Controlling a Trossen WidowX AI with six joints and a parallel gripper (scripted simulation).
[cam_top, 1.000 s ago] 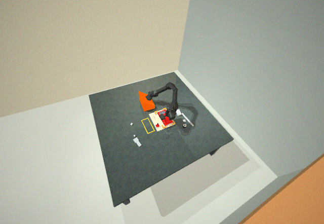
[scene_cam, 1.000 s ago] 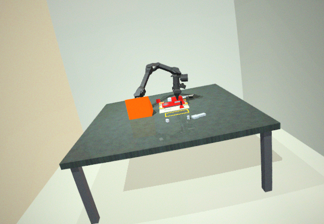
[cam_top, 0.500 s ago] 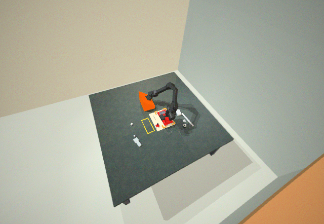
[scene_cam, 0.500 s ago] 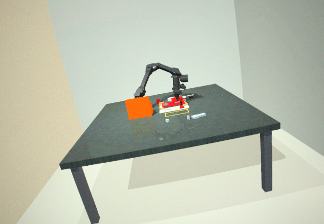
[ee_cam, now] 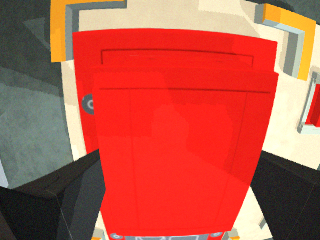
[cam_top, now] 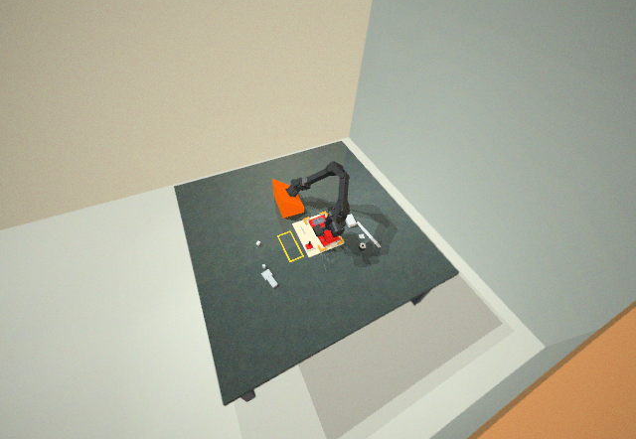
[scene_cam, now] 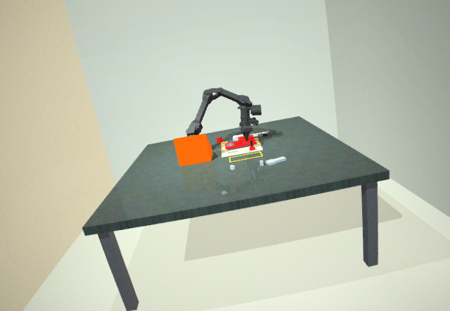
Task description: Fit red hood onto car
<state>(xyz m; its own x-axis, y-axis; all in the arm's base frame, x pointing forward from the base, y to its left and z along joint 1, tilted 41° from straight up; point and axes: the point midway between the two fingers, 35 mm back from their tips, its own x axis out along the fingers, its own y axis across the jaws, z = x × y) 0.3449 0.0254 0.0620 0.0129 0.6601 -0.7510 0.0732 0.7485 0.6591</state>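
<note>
Now: gripper tip 1 cm below the red hood. Also, from my gripper tip: white ribbed engine block (2 cm below); wheel (16 cm ahead, 14 cm to the left, 3 cm below); cream jig (4 cm behind, 3 cm below, 2 cm to the right).
</note>
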